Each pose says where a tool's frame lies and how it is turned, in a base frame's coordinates. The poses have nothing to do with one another.
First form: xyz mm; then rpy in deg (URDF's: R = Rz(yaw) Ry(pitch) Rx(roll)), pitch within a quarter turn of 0, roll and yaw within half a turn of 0.
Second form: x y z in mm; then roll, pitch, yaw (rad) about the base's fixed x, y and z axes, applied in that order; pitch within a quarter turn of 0, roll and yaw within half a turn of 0. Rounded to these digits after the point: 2 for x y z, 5 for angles.
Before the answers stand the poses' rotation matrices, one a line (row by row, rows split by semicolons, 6 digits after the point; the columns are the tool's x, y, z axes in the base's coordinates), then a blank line. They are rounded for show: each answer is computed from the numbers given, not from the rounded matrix.
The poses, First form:
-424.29 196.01 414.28 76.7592 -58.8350 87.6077
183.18 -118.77 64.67 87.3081 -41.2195 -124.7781
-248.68 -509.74 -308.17 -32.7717 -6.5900 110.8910
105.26 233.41 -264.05 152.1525 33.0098 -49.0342
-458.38 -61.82 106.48 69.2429 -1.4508 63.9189
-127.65 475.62 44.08 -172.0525 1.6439 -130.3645
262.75 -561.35 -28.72 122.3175 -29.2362 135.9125
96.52 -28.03 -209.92 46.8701 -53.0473 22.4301
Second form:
0.021601 -0.263612 0.964387; 0.517053 -0.822647 -0.236449; 0.855681 0.503747 0.118531
-0.429049 0.414023 -0.802808; -0.617825 0.513850 0.595190; 0.658945 0.751361 0.035327
-0.354235 -0.807710 -0.471299; 0.928088 -0.241797 -0.283174; 0.114764 -0.537717 0.835279
0.549778 -0.500817 -0.668525; -0.633211 -0.771842 0.057480; -0.544782 0.391716 -0.741465
0.439502 -0.328727 0.835928; 0.897885 0.134548 -0.419166; 0.025319 0.934792 0.354293
-0.647381 -0.752053 0.123751; -0.761626 0.644450 -0.067899; -0.028688 -0.138209 -0.989988
-0.626779 0.668432 0.400433; 0.607126 0.096822 0.788684; 0.488411 0.737445 -0.466508
0.555676 -0.799941 -0.226536; 0.229375 0.409406 -0.883048; 0.799132 0.438727 0.410983

-424.29 196.01 414.28 1.33970 -1.02686 1.52904
183.18 -118.77 64.67 1.52381 -0.71942 -2.17779
-248.68 -509.74 -308.17 -0.57197 -0.11502 1.93541
105.26 233.41 -264.05 2.65556 0.57613 -0.85581
-458.38 -61.82 106.48 1.20852 -0.02532 1.11560
-127.65 475.62 44.08 -3.00288 0.02869 -2.27529
262.75 -561.35 -28.72 2.13484 -0.51027 2.37212
96.52 -28.03 -209.92 0.81804 -0.92585 0.39148

